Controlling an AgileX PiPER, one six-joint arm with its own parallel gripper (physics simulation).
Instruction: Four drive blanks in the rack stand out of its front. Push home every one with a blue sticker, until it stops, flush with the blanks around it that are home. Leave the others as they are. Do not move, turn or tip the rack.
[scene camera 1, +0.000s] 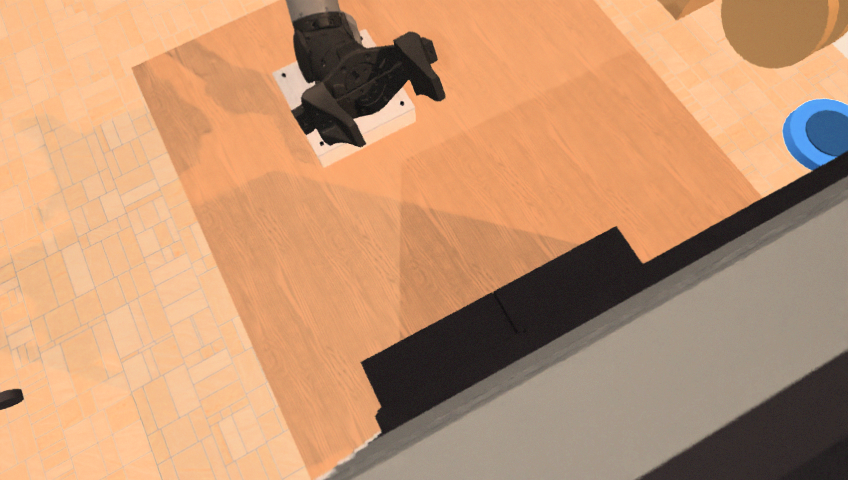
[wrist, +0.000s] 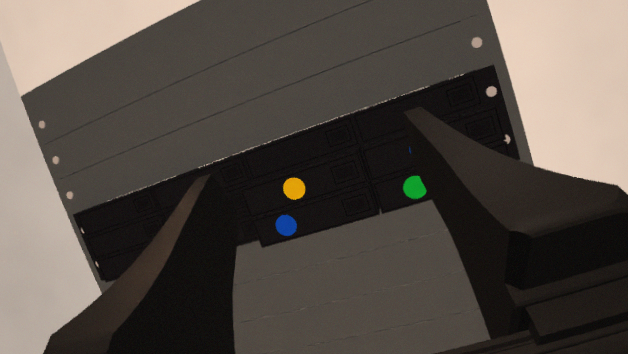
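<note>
The rack (scene camera 1: 624, 356) (wrist: 260, 90) has a grey face with a band of black drive blanks in the wrist view. In its middle, a blank with a yellow sticker (wrist: 294, 188) sits above one with a blue sticker (wrist: 286, 225). To their right, a blank with a green sticker (wrist: 415, 187) sits below one with a blue sticker (wrist: 410, 150), mostly hidden behind the right finger. In the scene view, two black blanks (scene camera 1: 440, 362) (scene camera 1: 565, 285) stand out side by side; their stickers are hidden. My gripper (scene camera 1: 399, 121) (wrist: 312, 164) is open and empty, well away from the rack's front.
The arm's white base plate (scene camera 1: 368, 133) sits on the wooden table top (scene camera 1: 505, 196) below the gripper. A blue round object (scene camera 1: 797, 139) and a brown round object (scene camera 1: 773, 35) are at the right. A small dark object (scene camera 1: 10, 398) is at the far left.
</note>
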